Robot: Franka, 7 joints.
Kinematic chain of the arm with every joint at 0, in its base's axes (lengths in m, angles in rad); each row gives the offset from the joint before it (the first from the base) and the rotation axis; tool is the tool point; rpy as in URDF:
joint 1: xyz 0 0 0.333 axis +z
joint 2: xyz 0 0 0 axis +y
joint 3: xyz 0 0 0.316 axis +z
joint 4: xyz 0.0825 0 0 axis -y
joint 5: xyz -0.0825 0 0.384 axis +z
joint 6: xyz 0 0 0 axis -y
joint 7: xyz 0.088 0 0 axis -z
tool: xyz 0 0 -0.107 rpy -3.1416 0 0
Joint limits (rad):
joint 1: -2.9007..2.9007
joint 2: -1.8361..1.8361
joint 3: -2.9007..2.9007
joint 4: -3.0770..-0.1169
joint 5: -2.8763..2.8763
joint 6: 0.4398..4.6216
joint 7: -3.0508..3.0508
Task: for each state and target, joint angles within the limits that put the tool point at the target. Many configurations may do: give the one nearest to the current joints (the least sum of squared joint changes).
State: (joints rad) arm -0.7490 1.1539 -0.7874 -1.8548 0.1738 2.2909 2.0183
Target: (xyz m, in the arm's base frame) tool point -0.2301 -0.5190 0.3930
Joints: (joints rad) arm -0.5955 0.9827 -1.5689 -2.0385 0.1066 2.1175 2.0183
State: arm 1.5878 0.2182 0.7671 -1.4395 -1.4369 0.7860 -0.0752
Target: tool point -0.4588 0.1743 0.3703
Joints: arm 2.0589 0.4476 1.0841 -1.9940 -1.2001 0.7874 -0.0752
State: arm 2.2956 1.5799 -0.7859 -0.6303 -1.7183 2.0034 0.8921
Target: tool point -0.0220 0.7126 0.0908
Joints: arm 2.2908 1.5116 -0.8445 -1.2693 -1.5328 1.6873 0.8921
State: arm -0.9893 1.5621 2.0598 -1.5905 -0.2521 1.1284 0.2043
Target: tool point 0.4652 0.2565 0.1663
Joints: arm -0.6720 1.8361 1.4580 -1.6531 -0.3956 1.1571 0.2043
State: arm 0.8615 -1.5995 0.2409 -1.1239 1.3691 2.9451 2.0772
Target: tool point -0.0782 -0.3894 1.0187
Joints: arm 1.1468 -1.2144 -0.0503 -1.1693 1.3659 2.9384 2.0772
